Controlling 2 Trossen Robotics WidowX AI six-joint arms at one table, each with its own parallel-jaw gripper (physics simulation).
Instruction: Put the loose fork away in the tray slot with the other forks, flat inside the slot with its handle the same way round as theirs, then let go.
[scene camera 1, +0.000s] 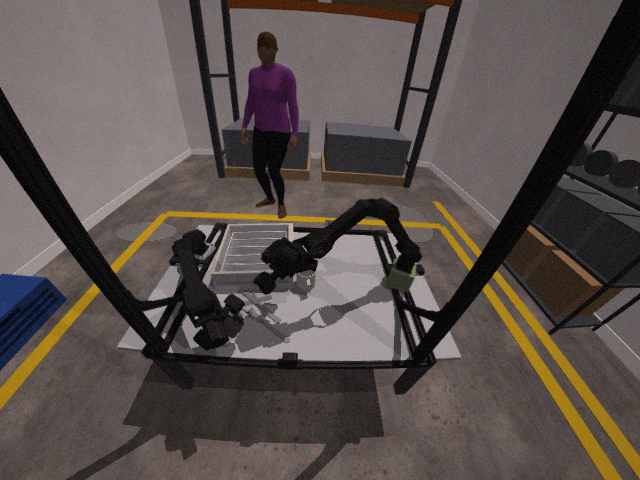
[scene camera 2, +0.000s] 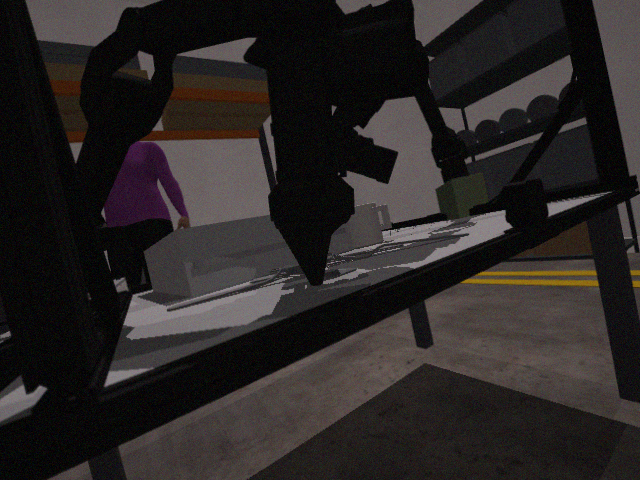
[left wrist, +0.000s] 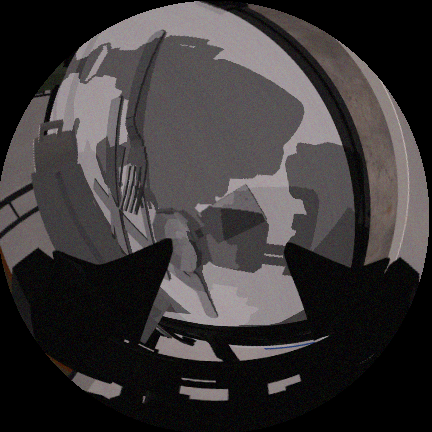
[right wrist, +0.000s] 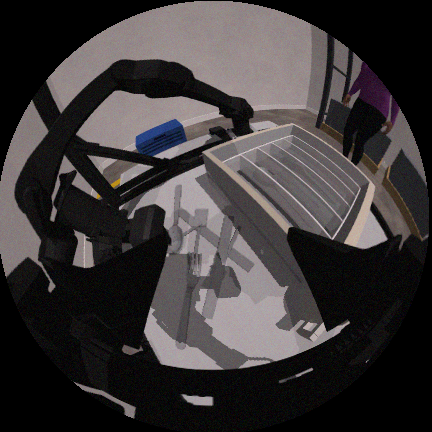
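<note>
The loose fork (scene camera 1: 273, 330) (left wrist: 142, 85) (right wrist: 184, 320) lies on the table in front of the tray; in the right wrist view its tines point up the picture and its handle down. A spoon (left wrist: 180, 245) (right wrist: 175, 237) and crossed flat utensils lie near its tines. The slotted tray (scene camera 1: 245, 281) (scene camera 2: 232, 242) (right wrist: 240, 200) stands behind them; slot contents are dim, and I cannot tell the forks apart. My left gripper (left wrist: 230, 247) is open and empty above the spoon's side of the pile. My right gripper (right wrist: 228, 237) is open and empty, above the table between fork and tray.
A grey mug (scene camera 1: 305, 280) (scene camera 2: 366, 224) (left wrist: 56, 156) stands by the tray's right front corner, near my right gripper. A green box (scene camera 1: 400, 277) (scene camera 2: 462, 196) is by the right arm's base. Black frame bars edge the table. A person (scene camera 1: 271, 98) stands behind it.
</note>
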